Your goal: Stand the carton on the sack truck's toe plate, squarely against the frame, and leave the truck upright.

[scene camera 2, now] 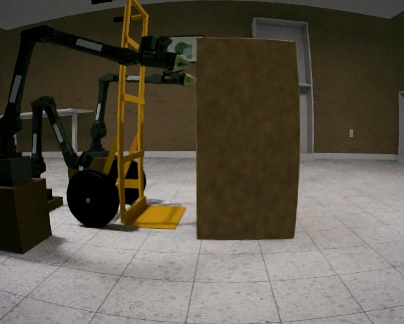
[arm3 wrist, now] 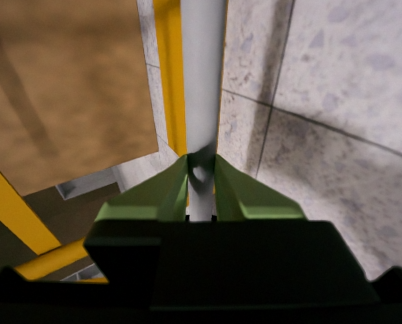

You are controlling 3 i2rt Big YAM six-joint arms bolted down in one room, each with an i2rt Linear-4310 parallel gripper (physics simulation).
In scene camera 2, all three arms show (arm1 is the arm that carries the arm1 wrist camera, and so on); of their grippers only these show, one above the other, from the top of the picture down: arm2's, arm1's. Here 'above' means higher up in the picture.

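Observation:
The tall brown carton (arm3 wrist: 75,90) (scene camera 2: 247,140) stands upright on the floor, right of the yellow sack truck (arm3 wrist: 170,60) (scene camera 2: 121,115) in the scene view. The truck stands upright; its toe plate (scene camera 2: 155,217) lies flat, with a strip of floor between it and the carton. Arm3's gripper (arm3 wrist: 202,157) is shut on a grey bar (arm3 wrist: 204,75) beside the yellow frame in the wrist view; behind the truck in the scene view it is hidden. Arm2's gripper (scene camera 2: 184,62) and arm1's gripper (scene camera 2: 190,79) are near the carton's upper left edge; their finger openings are too small to judge.
The truck's black wheel (scene camera 2: 93,198) is on the floor. A brown pedestal (scene camera 2: 25,215) bears arm2 at the left. A white table (scene camera 2: 75,127) stands behind the arms. A tall grey shelf unit (scene camera 2: 309,120) stands at the brown back wall (scene camera 2: 350,90).

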